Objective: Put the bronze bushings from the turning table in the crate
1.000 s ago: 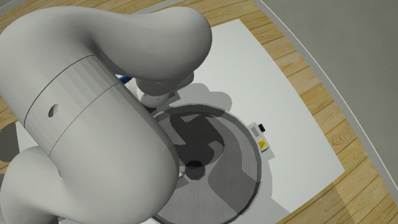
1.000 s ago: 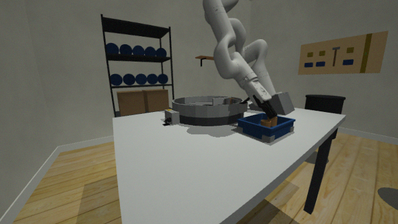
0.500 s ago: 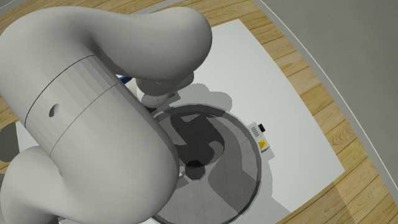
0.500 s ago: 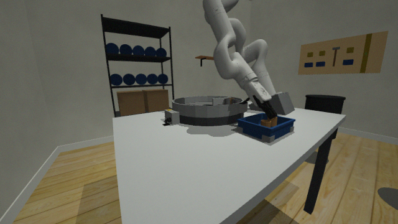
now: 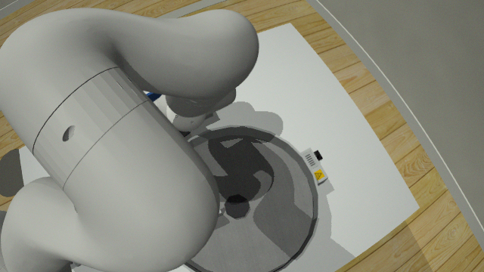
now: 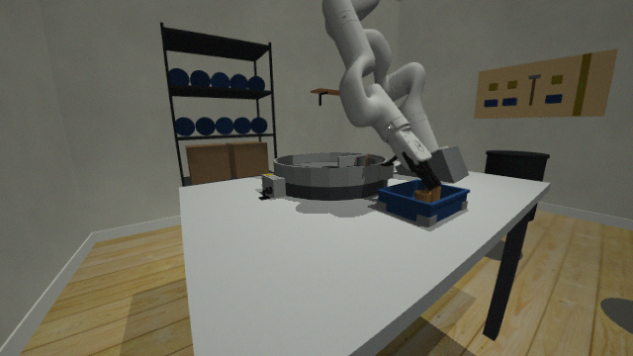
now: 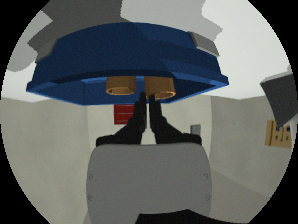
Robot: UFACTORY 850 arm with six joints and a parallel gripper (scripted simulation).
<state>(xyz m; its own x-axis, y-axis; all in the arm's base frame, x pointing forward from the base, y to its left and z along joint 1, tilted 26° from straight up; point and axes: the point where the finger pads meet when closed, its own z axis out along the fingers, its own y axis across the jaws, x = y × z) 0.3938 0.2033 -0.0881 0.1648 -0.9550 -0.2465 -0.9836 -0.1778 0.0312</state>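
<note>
My gripper is now 40 mm above the blue crate and 30 mm short of it. Also, from my hand: grey turning table (360 mm to the right, 50 mm ahead, 20 mm below).
</note>
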